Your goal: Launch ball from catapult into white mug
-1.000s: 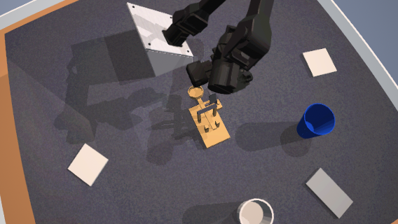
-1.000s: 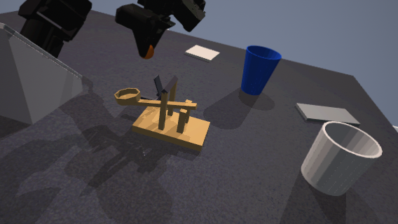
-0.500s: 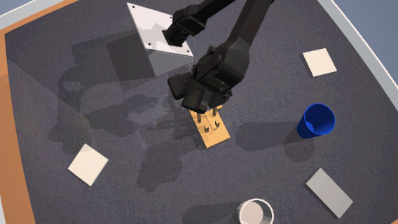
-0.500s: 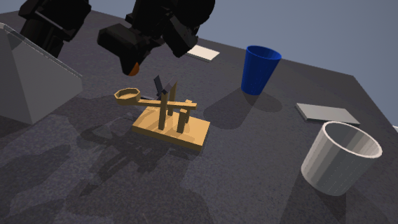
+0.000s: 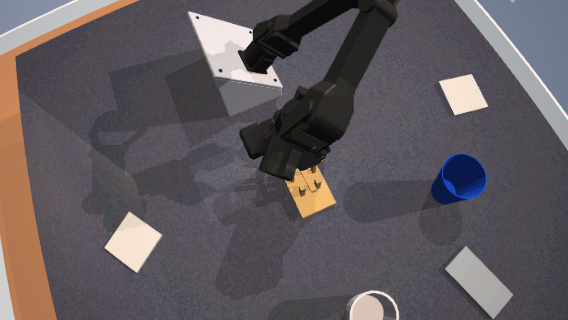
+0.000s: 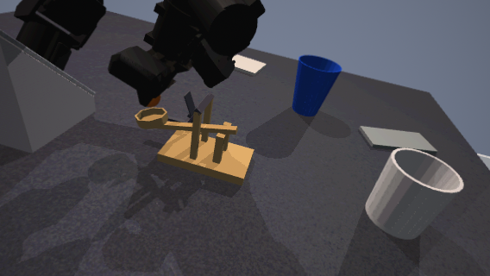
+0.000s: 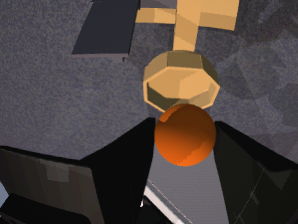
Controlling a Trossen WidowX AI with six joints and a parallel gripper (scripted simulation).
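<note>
Now: gripper tip 1 cm below the orange ball. From my gripper tip the other things lie so: white mug 41 cm ahead, 1 cm to the right, 5 cm below; then catapult 7 cm ahead, 2 cm to the left, 3 cm below.
</note>
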